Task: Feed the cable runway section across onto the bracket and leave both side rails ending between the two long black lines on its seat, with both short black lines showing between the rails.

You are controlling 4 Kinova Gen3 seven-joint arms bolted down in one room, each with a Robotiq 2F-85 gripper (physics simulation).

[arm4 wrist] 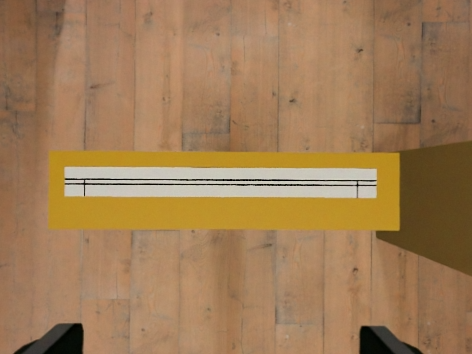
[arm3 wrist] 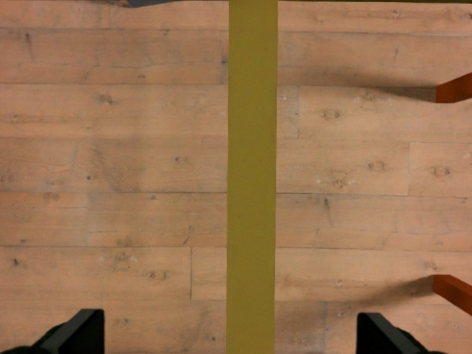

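Observation:
In the arm3 wrist view an olive crosspiece of the cable runway section [arm3 wrist: 252, 175] runs from top to bottom. A thin dark strip of one side rail shows along the top edge. My arm3 gripper [arm3 wrist: 231, 332] is open, its fingertips apart on either side of the crosspiece in the picture. In the arm4 wrist view the yellow bracket [arm4 wrist: 225, 214] lies across the middle. Its white seat [arm4 wrist: 225, 191] bears two long black lines and a short black line near each end; no rail shows on it. My arm4 gripper [arm4 wrist: 221, 341] is open and empty. My arm1 and arm2 grippers do not show.
Two orange-brown pieces [arm3 wrist: 454, 89] [arm3 wrist: 454, 294] enter at the right of the arm3 wrist view. A dark grey edge [arm3 wrist: 150, 2] shows at its top left. A dark olive-brown block [arm4 wrist: 440, 200] stands at the bracket's right end in the arm4 wrist view.

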